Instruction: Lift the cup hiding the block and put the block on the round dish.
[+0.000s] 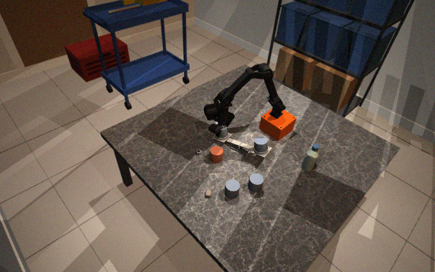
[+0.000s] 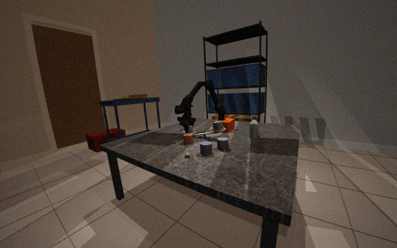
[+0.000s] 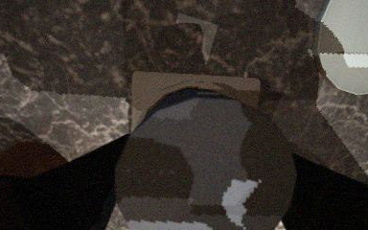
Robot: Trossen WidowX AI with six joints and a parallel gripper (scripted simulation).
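My gripper tip is 1 cm above the green block. Round my gripper tip: blue-grey cup (27 cm to the left, 6 cm above, 5 cm behind); orange-red cup (15 cm ahead, 9 cm to the left, 1 cm below); pale round dish (12 cm behind, 10 cm to the right, 4 cm below).
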